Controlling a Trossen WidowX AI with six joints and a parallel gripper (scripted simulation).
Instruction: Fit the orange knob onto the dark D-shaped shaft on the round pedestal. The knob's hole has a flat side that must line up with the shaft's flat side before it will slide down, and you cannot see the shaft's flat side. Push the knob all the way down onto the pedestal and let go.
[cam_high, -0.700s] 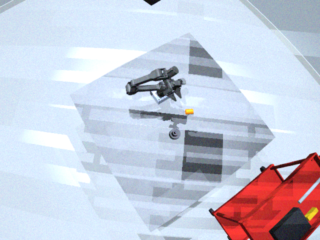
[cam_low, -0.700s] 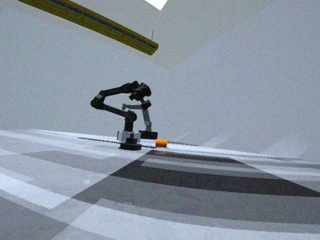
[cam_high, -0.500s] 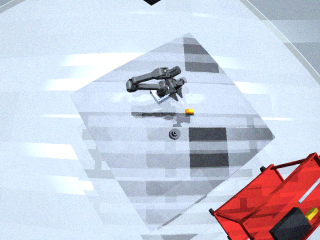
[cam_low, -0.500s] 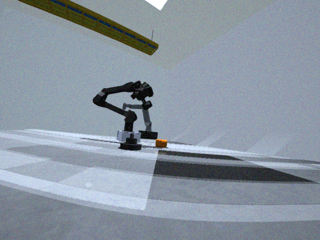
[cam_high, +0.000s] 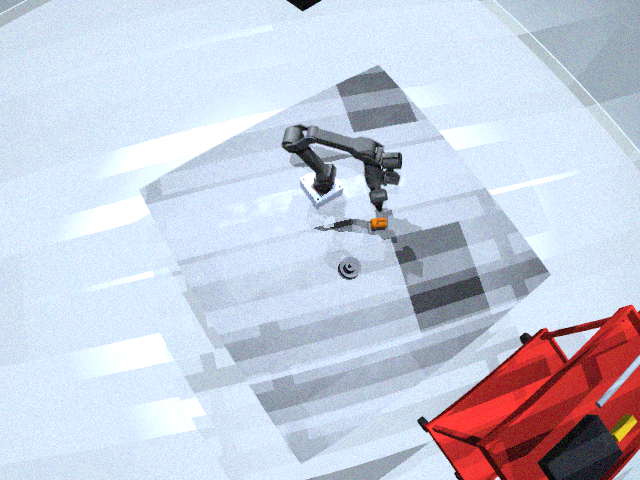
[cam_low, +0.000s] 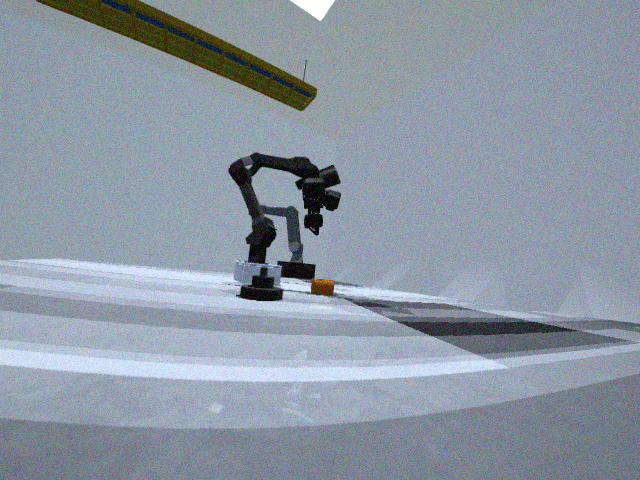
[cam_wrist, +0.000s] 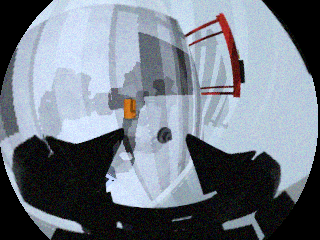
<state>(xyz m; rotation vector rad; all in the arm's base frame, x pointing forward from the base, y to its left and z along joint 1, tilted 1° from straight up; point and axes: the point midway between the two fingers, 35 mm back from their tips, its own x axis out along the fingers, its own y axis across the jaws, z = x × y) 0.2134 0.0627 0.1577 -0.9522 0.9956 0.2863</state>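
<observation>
Now: gripper tip 17 cm above the orange knob, 3 cm short of it and 2 cm to the right of it. From my gripper tip the other things lie so: dark pedestal: 20 cm to the right, 16 cm below, 7 cm ahead.
</observation>
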